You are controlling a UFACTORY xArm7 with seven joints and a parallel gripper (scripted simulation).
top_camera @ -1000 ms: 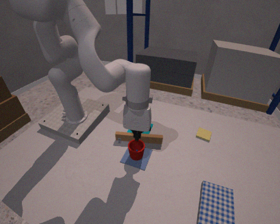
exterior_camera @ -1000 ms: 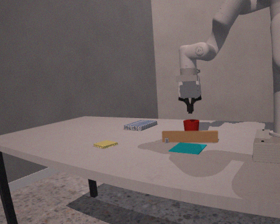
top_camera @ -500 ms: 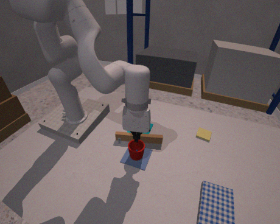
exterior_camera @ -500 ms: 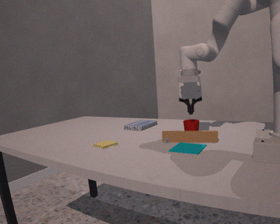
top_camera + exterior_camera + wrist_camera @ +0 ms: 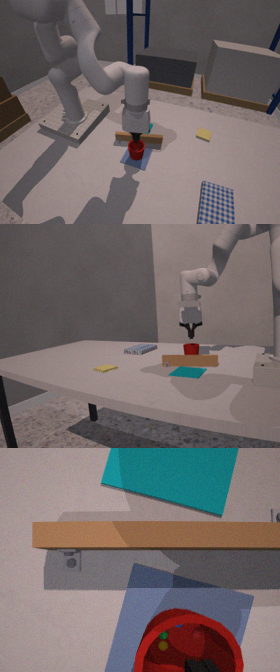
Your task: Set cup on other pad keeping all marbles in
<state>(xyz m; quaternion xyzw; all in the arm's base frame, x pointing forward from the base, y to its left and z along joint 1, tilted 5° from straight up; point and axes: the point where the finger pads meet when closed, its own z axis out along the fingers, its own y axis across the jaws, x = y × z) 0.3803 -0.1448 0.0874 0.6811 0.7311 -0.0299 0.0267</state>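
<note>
The red cup is 10 cm below my hand. From my hand the other things lie so: yellow marble 1 cm behind, 11 cm below; wooden rail 9 cm to the left, 11 cm below; teal pad 1 cm behind, 18 cm to the left, 13 cm below.
</note>
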